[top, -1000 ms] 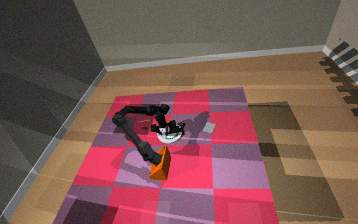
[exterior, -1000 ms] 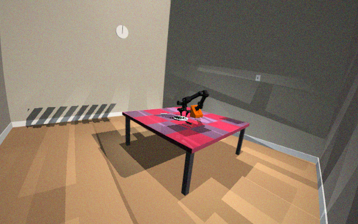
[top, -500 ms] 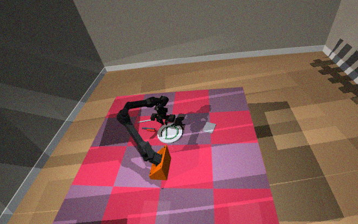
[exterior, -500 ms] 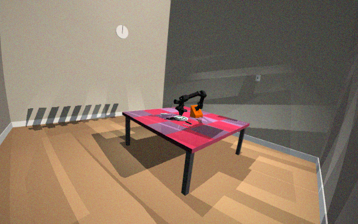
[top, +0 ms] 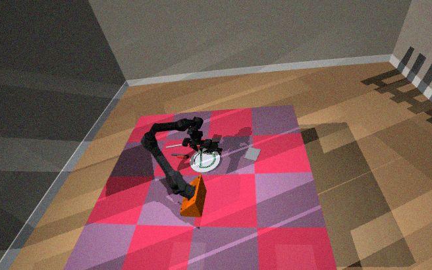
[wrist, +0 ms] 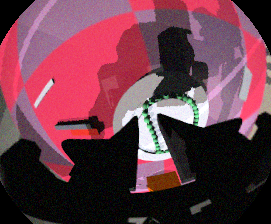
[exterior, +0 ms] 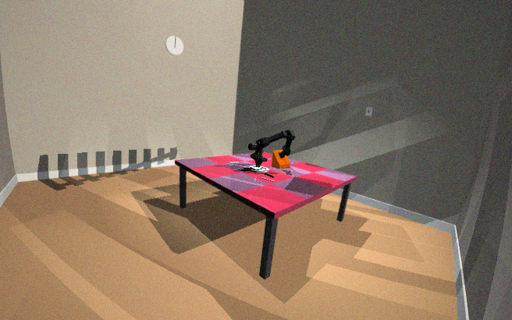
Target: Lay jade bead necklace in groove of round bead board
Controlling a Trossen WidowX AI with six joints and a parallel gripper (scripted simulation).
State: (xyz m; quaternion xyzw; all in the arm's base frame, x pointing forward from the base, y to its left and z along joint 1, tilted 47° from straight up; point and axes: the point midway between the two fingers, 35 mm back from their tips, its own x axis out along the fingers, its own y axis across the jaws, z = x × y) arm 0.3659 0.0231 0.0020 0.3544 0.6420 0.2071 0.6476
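The round white bead board lies 5 cm behind my gripper tip, 3 cm to the right of it and 3 cm below it. The rest, counted from my gripper tip: red-handled tool: 14 cm to the left, 3 cm below; flat grey pad: 34 cm to the right, 4 cm below, 2 cm behind; thin white rod: 21 cm to the left, 10 cm ahead, 4 cm below.
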